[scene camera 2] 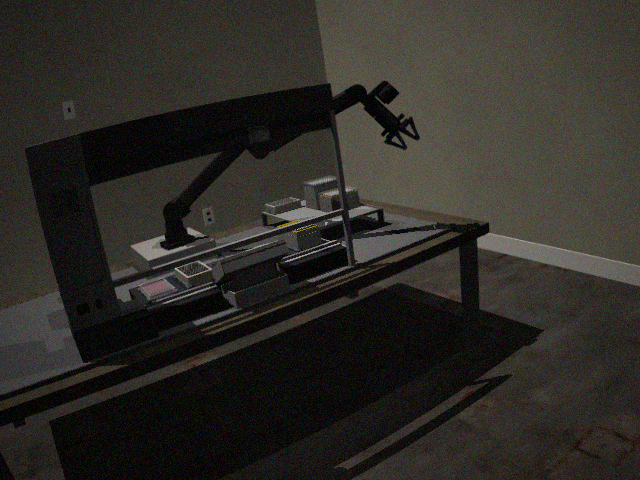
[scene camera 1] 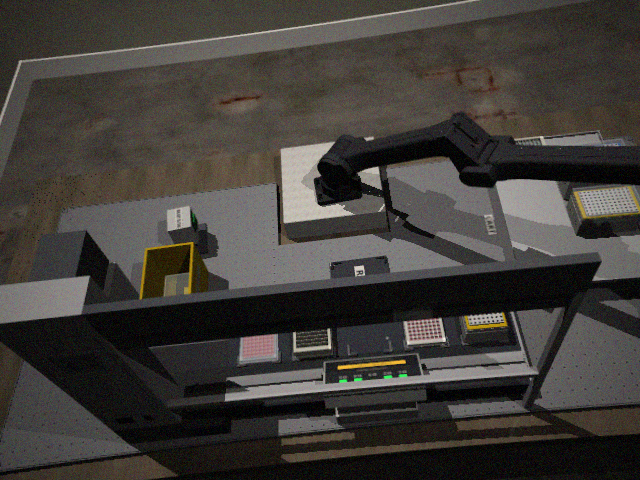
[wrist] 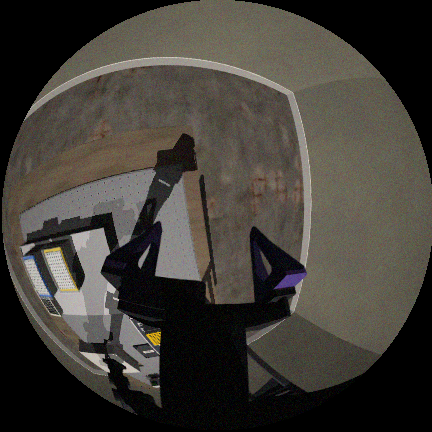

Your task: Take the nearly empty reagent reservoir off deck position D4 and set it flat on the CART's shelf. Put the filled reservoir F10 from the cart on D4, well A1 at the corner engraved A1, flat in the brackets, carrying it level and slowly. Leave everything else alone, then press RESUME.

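Seen in the pictures: gripper, fingertip midpoint: (scene camera 2: 412, 144) (wrist: 205, 227); arm's base at its link origin: (scene camera 1: 338, 189) (wrist: 113, 363).
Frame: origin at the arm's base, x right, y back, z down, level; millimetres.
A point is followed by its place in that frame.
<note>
My gripper (scene camera 2: 410, 143) @[x -651, y -597, z -249 mm] (wrist: 205, 227) @[x -651, y -597, z -249 mm] is open and empty, high beyond the table's right end. A cream reservoir with dark channels (scene camera 1: 311, 342) @[x 129, y -434, z -9 mm] (scene camera 2: 193, 272) @[x 134, y -424, z -21 mm] sits on the deck, between a pink plate and a vacant bracketed position; its fill and position number are unreadable. Another light reservoir (scene camera 1: 529, 141) @[x -511, y 16, z -29 mm] (scene camera 2: 282, 205) @[x -455, y -48, z -28 mm] (wrist: 51, 306) @[x -461, y -23, z -28 mm] stands on the cart's shelf (scene camera 1: 537, 206) @[x -471, y -172, z 1 mm] (scene camera 2: 305, 212) (wrist: 95, 245) @[x -607, y -373, z 1 mm]; the arm partly hides it in scene camera 1, and its F10 mark is unreadable. A dark box with a label starting with R (scene camera 1: 359, 270) @[x -13, y -231, z 52 mm] is partly behind the gantry beam; no full RESUME lettering shows.
Yellow-rimmed (scene camera 1: 607, 202) @[x -589, y -243, z -64 mm] (wrist: 61, 269) @[x -593, y -256, z -64 mm] and blue-rimmed (wrist: 38, 276) @[x -604, y -157, z -97 mm] tip boxes stand on the cart. The deck also holds pink plates (scene camera 1: 258, 347) (scene camera 1: 424, 330) and a yellow tip box (scene camera 1: 484, 321). The gantry beam (scene camera 1: 330, 304) @[x 67, y -599, z -446 mm] (scene camera 2: 206, 131) @[x 93, y -597, z -422 mm] spans above. A status panel (scene camera 1: 373, 367) shows an amber bar.
</note>
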